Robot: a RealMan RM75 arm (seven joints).
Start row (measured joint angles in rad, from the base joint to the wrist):
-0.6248 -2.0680 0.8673 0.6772 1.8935 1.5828 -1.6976
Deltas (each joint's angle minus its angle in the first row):
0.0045 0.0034 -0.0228 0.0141 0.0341 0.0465 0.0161
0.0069 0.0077 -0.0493 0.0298 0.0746 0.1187 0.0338
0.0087 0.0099 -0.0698 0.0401 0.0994 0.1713 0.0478
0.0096 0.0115 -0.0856 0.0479 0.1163 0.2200 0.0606
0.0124 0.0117 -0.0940 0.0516 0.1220 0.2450 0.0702
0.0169 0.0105 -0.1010 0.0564 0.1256 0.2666 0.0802
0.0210 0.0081 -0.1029 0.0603 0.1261 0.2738 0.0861
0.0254 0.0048 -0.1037 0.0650 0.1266 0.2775 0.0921
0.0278 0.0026 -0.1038 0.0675 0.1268 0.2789 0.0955
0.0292 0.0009 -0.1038 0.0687 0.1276 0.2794 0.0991
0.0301 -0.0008 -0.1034 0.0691 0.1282 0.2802 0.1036
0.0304 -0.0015 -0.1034 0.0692 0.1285 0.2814 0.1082
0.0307 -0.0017 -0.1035 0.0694 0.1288 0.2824 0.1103
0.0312 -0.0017 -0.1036 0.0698 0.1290 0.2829 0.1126
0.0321 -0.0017 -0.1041 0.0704 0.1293 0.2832 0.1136
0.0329 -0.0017 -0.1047 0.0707 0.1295 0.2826 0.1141
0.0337 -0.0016 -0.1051 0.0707 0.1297 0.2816 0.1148
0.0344 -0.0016 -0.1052 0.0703 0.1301 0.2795 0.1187
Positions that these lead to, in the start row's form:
-0.6203 -2.0646 0.8445 0.6913 1.9276 1.6293 -1.6815
-0.6179 -2.0603 0.8180 0.7070 1.9681 1.7015 -1.6638
-0.6161 -2.0581 0.7975 0.7173 1.9929 1.7541 -1.6498
-0.6152 -2.0565 0.7817 0.7251 2.0098 1.8028 -1.6370
-0.6124 -2.0563 0.7733 0.7288 2.0155 1.8278 -1.6274
-0.6079 -2.0575 0.7663 0.7336 2.0191 1.8494 -1.6174
-0.6038 -2.0599 0.7644 0.7375 2.0196 1.8566 -1.6115
-0.5994 -2.0632 0.7636 0.7422 2.0201 1.8603 -1.6055
-0.5970 -2.0654 0.7635 0.7447 2.0203 1.8617 -1.6021
-0.5956 -2.0671 0.7635 0.7459 2.0211 1.8622 -1.5985
-0.5947 -2.0688 0.7639 0.7463 2.0217 1.8630 -1.5940
-0.5944 -2.0695 0.7639 0.7464 2.0220 1.8642 -1.5894
-0.5941 -2.0697 0.7638 0.7466 2.0223 1.8652 -1.5873
-0.5936 -2.0697 0.7637 0.7470 2.0225 1.8657 -1.5850
-0.5927 -2.0697 0.7632 0.7476 2.0228 1.8660 -1.5840
-0.5919 -2.0697 0.7626 0.7479 2.0230 1.8654 -1.5835
-0.5911 -2.0696 0.7622 0.7479 2.0232 1.8644 -1.5828
-0.5904 -2.0696 0.7621 0.7475 2.0236 1.8623 -1.5789

